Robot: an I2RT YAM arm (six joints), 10 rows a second.
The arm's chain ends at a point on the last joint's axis. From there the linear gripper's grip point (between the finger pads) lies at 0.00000 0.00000 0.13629 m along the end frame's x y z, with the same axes.
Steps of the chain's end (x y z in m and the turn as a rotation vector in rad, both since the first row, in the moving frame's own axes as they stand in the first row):
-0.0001, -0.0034, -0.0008, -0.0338, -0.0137, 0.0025
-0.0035, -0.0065, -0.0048, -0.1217, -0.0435, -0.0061
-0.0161, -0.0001, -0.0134, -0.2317, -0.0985, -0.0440
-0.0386, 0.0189, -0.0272, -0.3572, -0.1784, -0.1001
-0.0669, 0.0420, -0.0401, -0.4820, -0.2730, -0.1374
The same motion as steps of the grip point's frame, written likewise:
-0.0020, 0.0012, -0.0009, -0.0338, -0.0137, 0.0025
-0.0094, 0.0101, -0.0059, -0.1217, -0.0435, -0.0061
-0.0287, 0.0314, -0.0177, -0.2317, -0.0985, -0.0440
-0.0598, 0.0674, -0.0379, -0.3572, -0.1784, -0.1001
-0.0977, 0.1067, -0.0604, -0.4820, -0.2730, -0.1374

